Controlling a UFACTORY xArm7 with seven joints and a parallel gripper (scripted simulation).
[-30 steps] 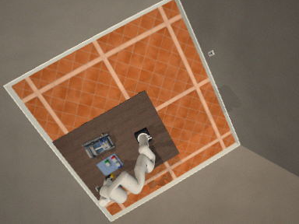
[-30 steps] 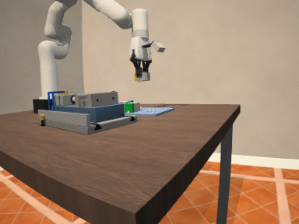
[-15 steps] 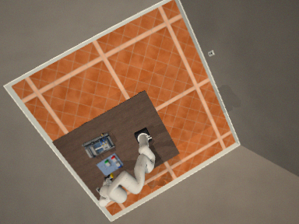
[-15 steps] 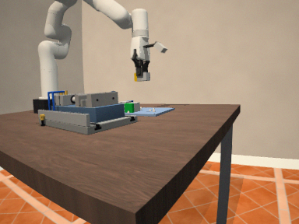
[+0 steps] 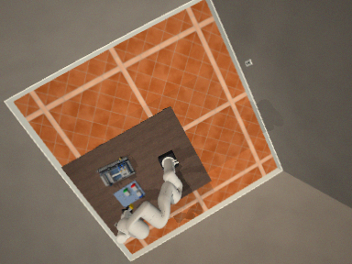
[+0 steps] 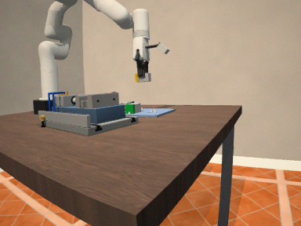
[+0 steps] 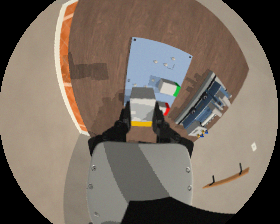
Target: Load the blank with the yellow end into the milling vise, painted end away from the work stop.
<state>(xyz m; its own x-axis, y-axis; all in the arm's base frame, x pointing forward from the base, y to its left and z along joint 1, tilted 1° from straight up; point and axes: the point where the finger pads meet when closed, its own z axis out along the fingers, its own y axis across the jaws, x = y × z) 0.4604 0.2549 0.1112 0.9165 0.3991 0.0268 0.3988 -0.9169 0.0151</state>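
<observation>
The yellow-ended blank lies 2 cm below my hand. Round my hand: blue infeed plate: 17 cm below, 4 cm to the right, 1 cm ahead; then blue-ended blank: 15 cm below, 9 cm behind, 2 cm to the right; then green-ended blank: 15 cm below, 9 cm to the right, 2 cm ahead.
</observation>
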